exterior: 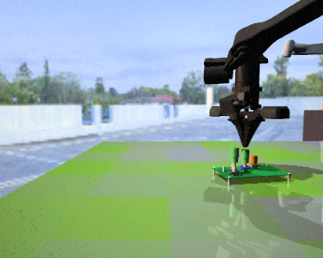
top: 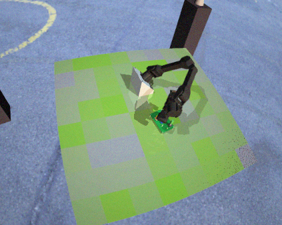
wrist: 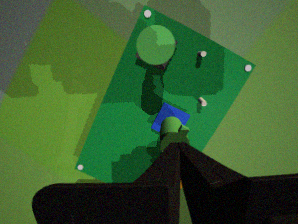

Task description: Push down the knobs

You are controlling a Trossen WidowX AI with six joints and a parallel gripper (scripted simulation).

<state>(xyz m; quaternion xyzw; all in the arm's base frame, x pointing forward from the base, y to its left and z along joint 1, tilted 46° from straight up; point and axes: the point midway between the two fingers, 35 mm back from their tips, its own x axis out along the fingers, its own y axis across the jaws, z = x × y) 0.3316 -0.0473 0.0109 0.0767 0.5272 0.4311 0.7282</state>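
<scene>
Now: gripper tip 20 mm above the green knob.
</scene>
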